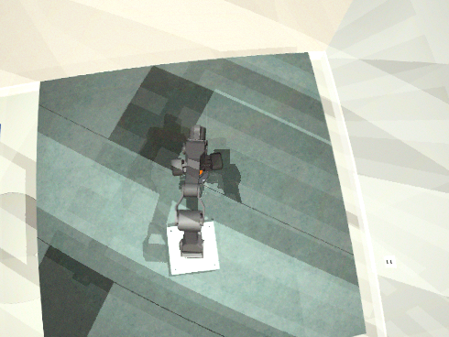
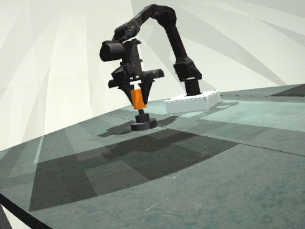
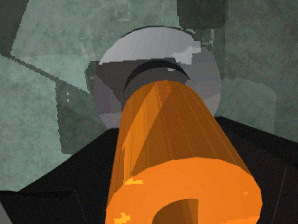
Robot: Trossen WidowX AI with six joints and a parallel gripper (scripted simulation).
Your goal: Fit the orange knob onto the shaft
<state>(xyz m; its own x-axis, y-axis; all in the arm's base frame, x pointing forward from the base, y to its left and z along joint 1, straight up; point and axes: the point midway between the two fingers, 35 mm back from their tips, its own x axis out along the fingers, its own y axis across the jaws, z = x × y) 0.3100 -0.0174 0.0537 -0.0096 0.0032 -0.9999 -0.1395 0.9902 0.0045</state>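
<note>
Right now my gripper tip is 20 mm below the orange knob. Also, from my gripper tip: dark pedestal (40 mm below).
</note>
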